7 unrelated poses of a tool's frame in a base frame.
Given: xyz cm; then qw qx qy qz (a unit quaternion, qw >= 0).
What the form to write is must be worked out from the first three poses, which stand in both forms.
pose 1, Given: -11.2 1.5 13.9 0.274 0.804 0.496 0.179
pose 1, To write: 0.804 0.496 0.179 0.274 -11.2 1.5 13.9
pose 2, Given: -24.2 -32.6 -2.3 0.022 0.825 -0.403 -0.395
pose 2, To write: 0.825 -0.403 -0.395 0.022 -24.2 -32.6 -2.3
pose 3, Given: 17.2 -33.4 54.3 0.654 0.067 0.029 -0.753
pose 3, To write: 0.067 0.029 -0.753 0.654 17.2 -33.4 54.3
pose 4, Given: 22.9 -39.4 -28.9 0.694 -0.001 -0.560 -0.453
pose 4, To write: -0.001 -0.560 -0.453 0.694 22.9 -39.4 -28.9
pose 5, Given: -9.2 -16.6 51.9 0.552 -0.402 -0.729 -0.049
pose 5, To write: -0.402 -0.729 -0.049 0.552 -9.2 -16.6 51.9
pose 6, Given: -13.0 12.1 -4.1 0.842 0.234 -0.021 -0.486
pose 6, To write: 0.234 -0.021 -0.486 0.842 -13.0 12.1 -4.1
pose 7, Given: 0.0 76.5 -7.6 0.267 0.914 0.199 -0.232
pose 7, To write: 0.914 0.199 -0.232 0.267 0.0 76.5 -7.6
